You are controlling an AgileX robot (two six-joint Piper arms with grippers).
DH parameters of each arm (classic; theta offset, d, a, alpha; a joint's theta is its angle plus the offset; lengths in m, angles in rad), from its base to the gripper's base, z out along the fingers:
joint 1: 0 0.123 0 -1.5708
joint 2: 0.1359 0 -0.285 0
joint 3: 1.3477 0 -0.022 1.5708
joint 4: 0 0.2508 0 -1.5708
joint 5: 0 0 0.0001 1.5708
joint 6: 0 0.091 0 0
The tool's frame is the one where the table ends.
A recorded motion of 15 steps. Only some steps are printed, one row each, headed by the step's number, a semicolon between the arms.
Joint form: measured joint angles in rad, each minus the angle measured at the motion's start. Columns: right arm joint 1, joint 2, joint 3, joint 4, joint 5, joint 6; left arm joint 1, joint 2, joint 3, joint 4, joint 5, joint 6.
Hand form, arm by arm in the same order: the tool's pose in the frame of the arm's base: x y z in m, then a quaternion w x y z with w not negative. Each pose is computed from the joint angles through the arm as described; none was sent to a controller.
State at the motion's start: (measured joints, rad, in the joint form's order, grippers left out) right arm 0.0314 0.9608 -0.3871 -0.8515 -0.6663 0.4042; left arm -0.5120 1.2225 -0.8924 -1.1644 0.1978 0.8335
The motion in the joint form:
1: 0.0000 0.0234 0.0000 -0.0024 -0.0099 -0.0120; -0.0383 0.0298 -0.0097 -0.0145 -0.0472 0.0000
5: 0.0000 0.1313 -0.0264 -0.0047 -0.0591 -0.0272; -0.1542 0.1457 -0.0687 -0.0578 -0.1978 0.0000
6: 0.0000 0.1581 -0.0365 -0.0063 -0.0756 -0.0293; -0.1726 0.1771 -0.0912 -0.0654 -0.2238 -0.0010
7: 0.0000 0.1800 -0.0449 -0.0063 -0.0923 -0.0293; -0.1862 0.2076 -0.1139 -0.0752 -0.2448 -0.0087
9: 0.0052 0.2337 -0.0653 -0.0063 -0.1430 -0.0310; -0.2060 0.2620 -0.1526 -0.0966 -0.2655 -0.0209
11: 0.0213 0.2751 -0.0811 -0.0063 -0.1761 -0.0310; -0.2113 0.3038 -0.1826 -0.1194 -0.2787 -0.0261
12: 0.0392 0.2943 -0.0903 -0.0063 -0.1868 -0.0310; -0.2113 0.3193 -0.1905 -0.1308 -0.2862 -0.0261
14: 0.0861 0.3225 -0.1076 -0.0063 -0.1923 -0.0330; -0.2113 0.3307 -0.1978 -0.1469 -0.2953 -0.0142
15: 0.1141 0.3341 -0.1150 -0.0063 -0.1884 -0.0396; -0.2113 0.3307 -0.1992 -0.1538 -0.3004 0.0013
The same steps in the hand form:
1: 0.1843 0.0487 0.2743 0.69598 -0.29437 0.65134 0.06868; 0.2334 -0.1581 0.3308 0.50229 0.12480 0.80038 -0.30253
5: 0.2018 0.0519 0.2647 0.68135 -0.30271 0.66067 0.08740; 0.2455 -0.1931 0.3207 0.50589 0.11212 0.80291 -0.29468
6: 0.2063 0.0530 0.2633 0.67977 -0.30495 0.66047 0.09325; 0.2498 -0.2012 0.3190 0.50689 0.10900 0.80337 -0.29288
7: 0.2101 0.0539 0.2623 0.67945 -0.30577 0.65950 0.09956; 0.2545 -0.2084 0.3172 0.50608 0.10179 0.80460 -0.29349
9: 0.2186 0.0578 0.2603 0.68080 -0.31032 0.65276 0.11885; 0.2621 -0.2213 0.3122 0.49900 0.09108 0.80880 -0.29755
11: 0.2245 0.0632 0.2580 0.67940 -0.31645 0.64775 0.13672; 0.2697 -0.2289 0.3077 0.49377 0.07867 0.81277 -0.29901
12: 0.2269 0.0680 0.2570 0.67741 -0.32235 0.64467 0.14703; 0.2729 -0.2308 0.3049 0.49162 0.07227 0.81516 -0.29767
14: 0.2295 0.0795 0.2557 0.67157 -0.33781 0.63845 0.16513; 0.2755 -0.2320 0.3033 0.49204 0.06816 0.81632 -0.29475
15: 0.2300 0.0861 0.2547 0.66742 -0.34850 0.63529 0.17176; 0.2759 -0.2317 0.3038 0.49511 0.07013 0.81552 -0.29134

